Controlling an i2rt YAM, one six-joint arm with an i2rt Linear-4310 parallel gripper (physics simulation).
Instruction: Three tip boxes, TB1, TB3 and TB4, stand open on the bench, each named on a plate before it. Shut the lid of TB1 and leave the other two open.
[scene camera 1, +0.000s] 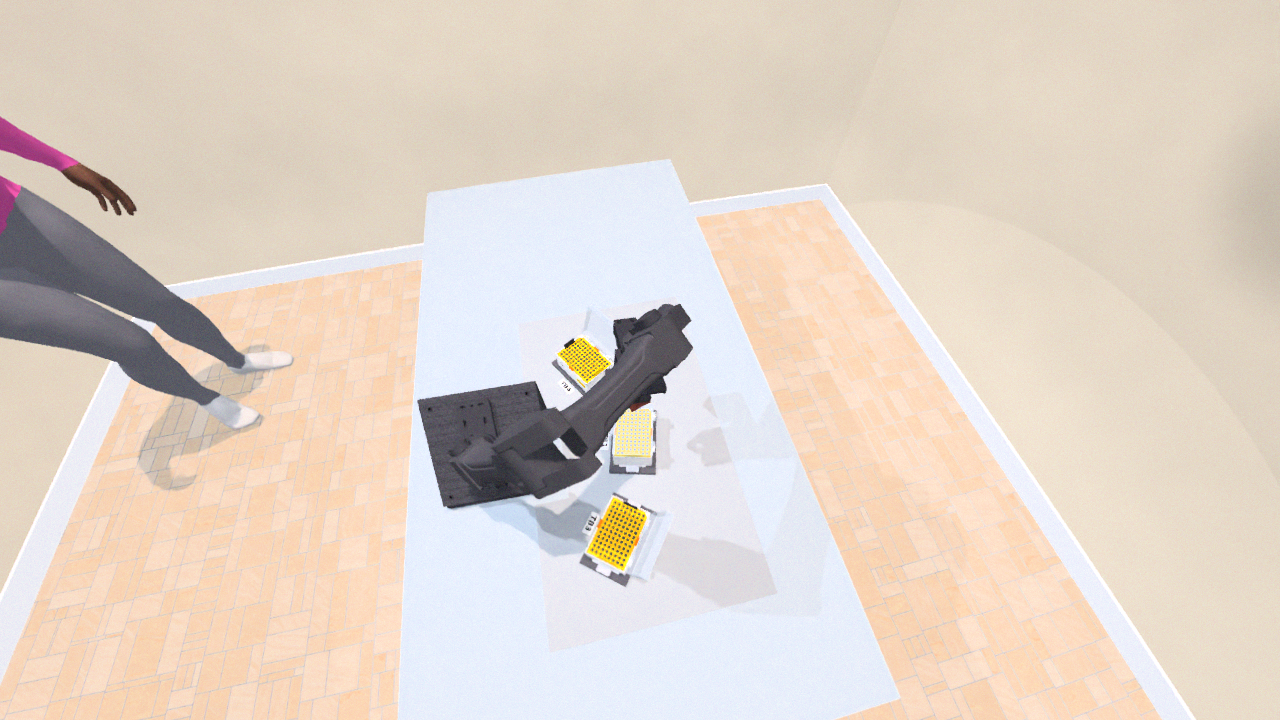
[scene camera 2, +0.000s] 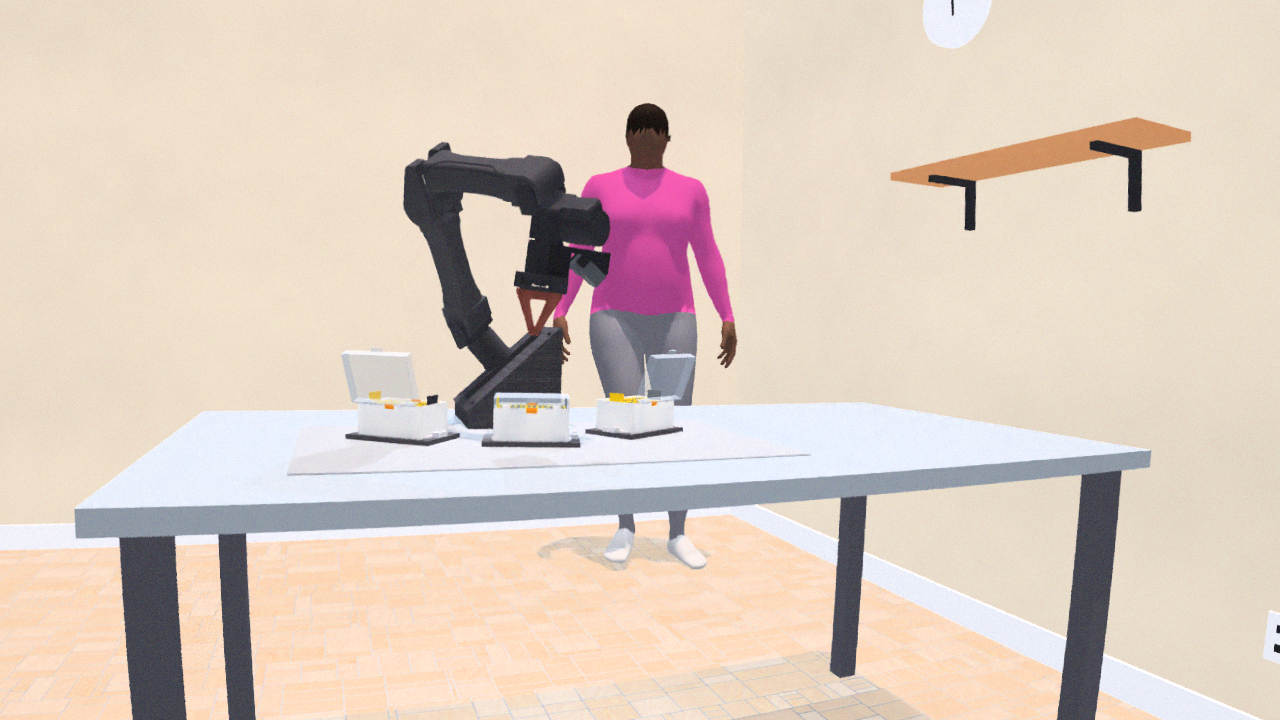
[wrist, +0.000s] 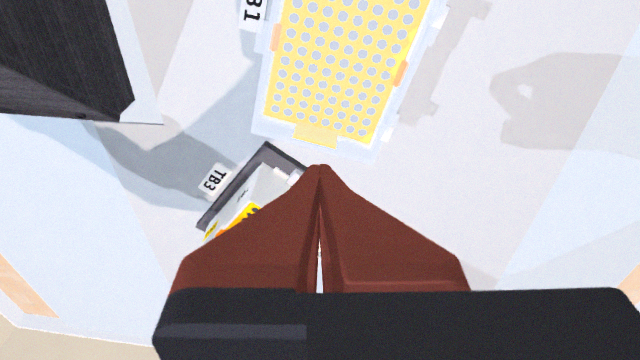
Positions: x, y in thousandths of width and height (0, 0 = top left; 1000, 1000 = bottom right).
In view: my gripper (scene camera 2: 417, 466) and a pale mat (wrist: 776, 296).
My gripper shows as well in the wrist view (wrist: 499, 499).
